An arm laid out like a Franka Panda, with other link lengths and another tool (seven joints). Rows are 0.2 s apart.
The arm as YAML. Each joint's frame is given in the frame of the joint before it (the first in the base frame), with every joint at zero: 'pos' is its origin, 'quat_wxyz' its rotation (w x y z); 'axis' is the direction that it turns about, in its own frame. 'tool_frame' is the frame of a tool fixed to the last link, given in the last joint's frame.
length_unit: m
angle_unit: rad
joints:
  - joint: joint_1
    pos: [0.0, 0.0, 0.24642]
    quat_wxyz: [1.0, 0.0, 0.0, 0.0]
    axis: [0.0, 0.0, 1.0]
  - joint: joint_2
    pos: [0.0, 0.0, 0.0]
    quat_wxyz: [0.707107, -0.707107, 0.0, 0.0]
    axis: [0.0, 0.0, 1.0]
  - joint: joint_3
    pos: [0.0, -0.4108, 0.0]
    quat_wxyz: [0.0, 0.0, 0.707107, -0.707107]
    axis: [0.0, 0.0, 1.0]
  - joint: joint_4
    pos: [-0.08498, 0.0, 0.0]
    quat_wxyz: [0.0, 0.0, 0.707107, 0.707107]
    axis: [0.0, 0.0, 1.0]
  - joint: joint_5
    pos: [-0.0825, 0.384, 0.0]
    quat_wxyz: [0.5, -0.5, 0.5, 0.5]
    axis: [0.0, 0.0, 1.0]
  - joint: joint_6
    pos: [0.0, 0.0, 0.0]
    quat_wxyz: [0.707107, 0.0, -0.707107, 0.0]
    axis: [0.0, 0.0, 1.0]
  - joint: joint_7
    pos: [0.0, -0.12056, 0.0]
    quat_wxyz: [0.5, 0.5, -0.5, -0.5]
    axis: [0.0, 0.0, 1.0]
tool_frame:
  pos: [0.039, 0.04, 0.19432]
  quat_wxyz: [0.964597, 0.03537, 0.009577, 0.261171]
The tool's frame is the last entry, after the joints.
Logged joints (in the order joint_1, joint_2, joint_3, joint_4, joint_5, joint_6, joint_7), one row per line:
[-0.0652 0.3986 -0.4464 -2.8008 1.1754 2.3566 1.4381]
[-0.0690 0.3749 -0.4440 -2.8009 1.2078 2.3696 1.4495]
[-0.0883 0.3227 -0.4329 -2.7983 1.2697 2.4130 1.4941]
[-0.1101 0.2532 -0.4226 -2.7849 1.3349 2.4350 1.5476]
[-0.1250 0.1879 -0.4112 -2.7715 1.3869 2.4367 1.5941]
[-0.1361 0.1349 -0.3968 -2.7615 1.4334 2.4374 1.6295]
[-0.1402 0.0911 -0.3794 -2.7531 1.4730 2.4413 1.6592]
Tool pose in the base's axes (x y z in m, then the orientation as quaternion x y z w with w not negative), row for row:
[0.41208 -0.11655 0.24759 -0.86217 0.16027 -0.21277 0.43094]
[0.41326 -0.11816 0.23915 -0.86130 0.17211 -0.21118 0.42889]
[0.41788 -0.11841 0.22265 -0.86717 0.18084 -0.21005 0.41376]
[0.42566 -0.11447 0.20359 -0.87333 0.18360 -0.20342 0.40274]
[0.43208 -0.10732 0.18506 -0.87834 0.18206 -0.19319 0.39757]
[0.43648 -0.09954 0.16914 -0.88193 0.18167 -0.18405 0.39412]
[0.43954 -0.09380 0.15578 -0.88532 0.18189 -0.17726 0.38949]
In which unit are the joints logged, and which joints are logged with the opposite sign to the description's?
The joints are logged in radians. Opposite sign: joint_1, joint_2, joint_7.
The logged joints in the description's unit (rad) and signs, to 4 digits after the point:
[0.0652 -0.3986 -0.4464 -2.8008 1.1754 2.3566 -1.4381]
[0.0690 -0.3749 -0.4440 -2.8009 1.2078 2.3696 -1.4495]
[0.0883 -0.3227 -0.4329 -2.7983 1.2697 2.4130 -1.4941]
[0.1101 -0.2532 -0.4226 -2.7849 1.3349 2.4350 -1.5476]
[0.1250 -0.1879 -0.4112 -2.7715 1.3869 2.4367 -1.5941]
[0.1361 -0.1349 -0.3968 -2.7615 1.4334 2.4374 -1.6295]
[0.1402 -0.0911 -0.3794 -2.7531 1.4730 2.4413 -1.6592]

